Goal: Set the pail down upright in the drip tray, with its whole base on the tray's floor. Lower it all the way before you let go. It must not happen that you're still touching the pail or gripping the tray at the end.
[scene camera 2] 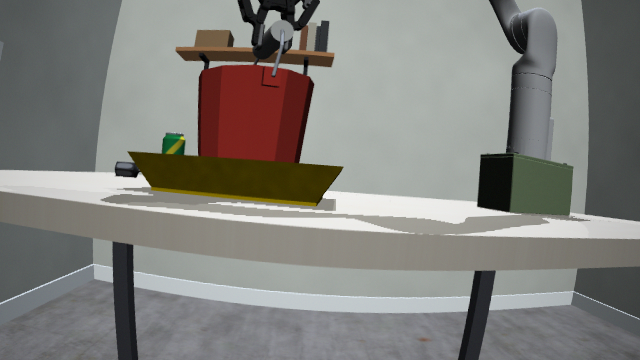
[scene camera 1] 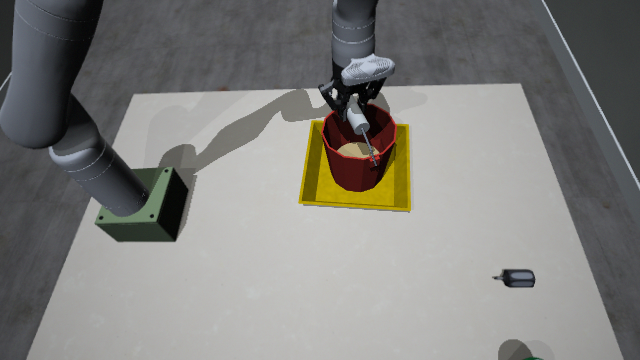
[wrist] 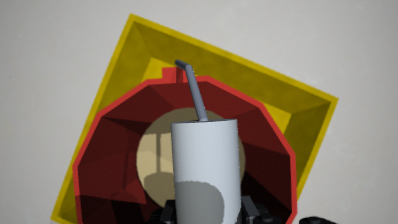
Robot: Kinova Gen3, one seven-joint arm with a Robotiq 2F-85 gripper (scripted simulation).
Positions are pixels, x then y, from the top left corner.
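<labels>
There's a yellow drip tray in scene camera 2 (pixel 255 180), and you'd find it in scene camera 1 and the wrist view too. On the tray, (wrist: pixel 302 113) and (scene camera 1: pixel 311 199) are the same spot.
</labels>
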